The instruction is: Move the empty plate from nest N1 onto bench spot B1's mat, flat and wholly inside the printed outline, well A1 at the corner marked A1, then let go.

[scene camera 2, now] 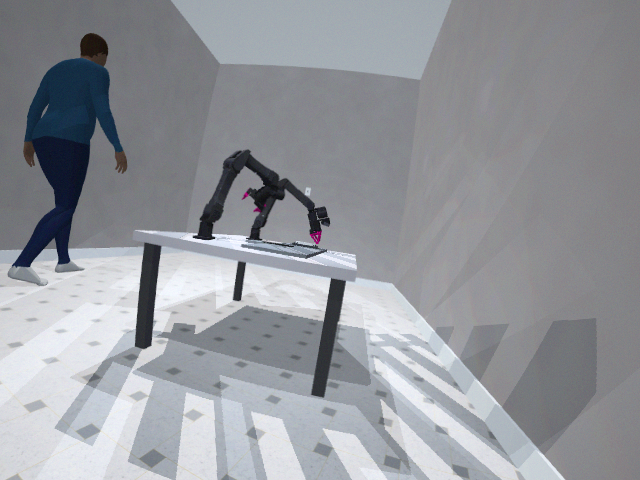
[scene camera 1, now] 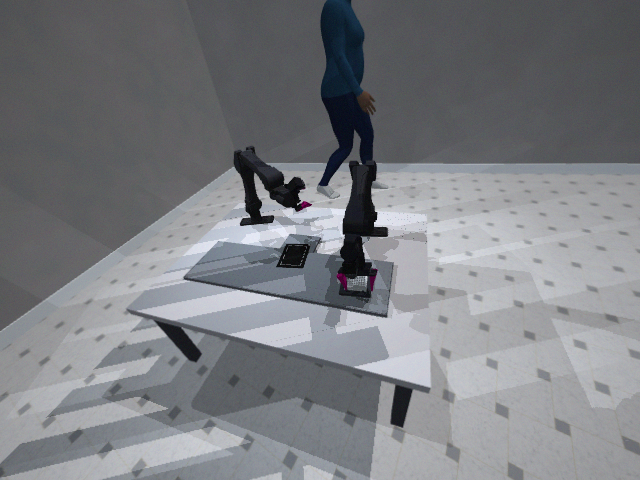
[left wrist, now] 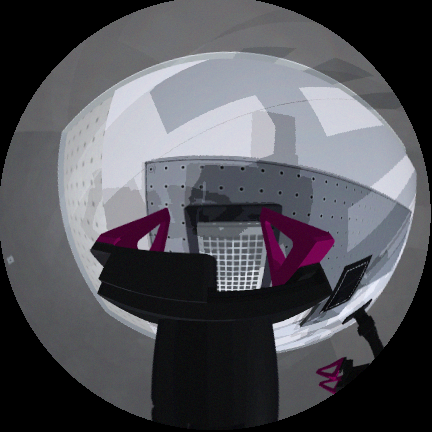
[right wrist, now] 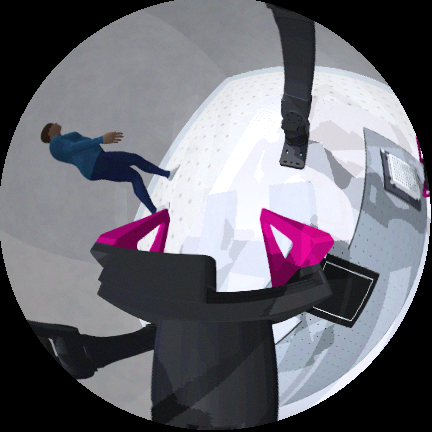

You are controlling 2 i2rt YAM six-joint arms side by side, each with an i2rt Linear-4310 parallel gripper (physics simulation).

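Frame: origin at the left arm's base, x left, y back, z up, level; millimetres.
Where they show: left gripper, fingertip midpoint: point(scene camera 2: 318, 242) point(scene camera 1: 359, 290) point(left wrist: 214, 212); right gripper, fingertip midpoint: point(scene camera 2: 247, 205) point(scene camera 1: 308, 196) point(right wrist: 214, 213); left arm's base at its link origin: point(scene camera 2: 254, 239) point(scene camera 1: 367, 232) point(right wrist: 296, 140); right arm's base at its link origin: point(scene camera 2: 204, 238) point(scene camera 1: 257, 221) point(left wrist: 357, 310).
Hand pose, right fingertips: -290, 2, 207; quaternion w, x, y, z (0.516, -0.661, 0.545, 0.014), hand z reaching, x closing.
Each offset is from my right fingertips to the top centre of the thing, as dx, dy, dz. "*": to the spot under its first point. Level surfaces: height alone.
The white gridded plate {+266, -354, -168} point(scene camera 1: 357, 282) point(left wrist: 235, 260) point(right wrist: 404, 174) sits in the dark nest {+265, -355, -172} point(scene camera 1: 354, 295) point(left wrist: 240, 212) point(right wrist: 416, 201) on the grey board. My left gripper point(scene camera 1: 356, 281) point(scene camera 2: 315, 241) point(left wrist: 214, 212) is open just above the plate, its fingers apart over the plate's two sides. The black mat with a white printed outline {dz -193} point(scene camera 1: 293, 256) point(left wrist: 348, 283) point(right wrist: 345, 292) lies farther left on the board in scene camera 1; its corner lettering is too small to read. My right gripper point(scene camera 2: 250, 202) point(right wrist: 214, 213) is open, raised behind the board, away from plate and mat.
The grey perforated board {dz -194} point(scene camera 1: 242, 268) point(left wrist: 330, 200) point(right wrist: 372, 235) lies on the white table {dz -207} point(scene camera 1: 258, 330) point(scene camera 2: 341, 263). A grey piece {* +32, -110, -194} point(scene camera 1: 314, 241) sticks out behind the mat. A person in a blue top point(scene camera 1: 342, 56) point(scene camera 2: 67, 103) point(right wrist: 75, 146) stands on the floor behind the table.
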